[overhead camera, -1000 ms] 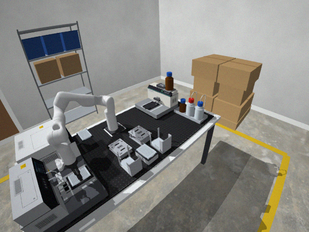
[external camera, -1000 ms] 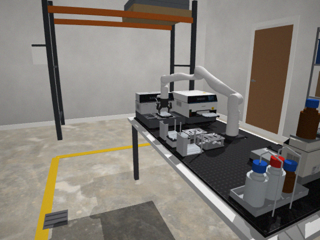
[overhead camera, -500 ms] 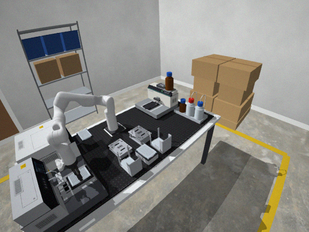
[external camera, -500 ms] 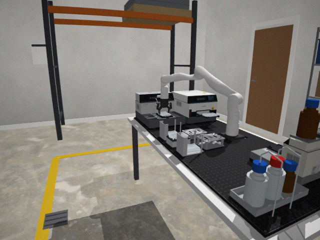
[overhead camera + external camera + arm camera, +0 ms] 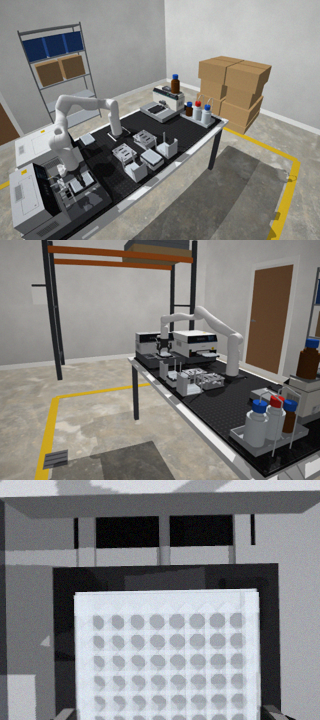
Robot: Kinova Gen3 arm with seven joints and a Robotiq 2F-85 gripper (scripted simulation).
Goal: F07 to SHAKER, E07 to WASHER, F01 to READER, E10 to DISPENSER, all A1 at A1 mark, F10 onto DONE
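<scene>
Right now the washer stage is 2 cm below my hand. Also, from my hand: dispenser deck (35 cm behind, 97 cm to the left, 8 cm below); brown bottle (24 cm behind, 113 cm to the left, 18 cm above); dispenser stage (35 cm behind, 96 cm to the left, 5 cm below).
</scene>
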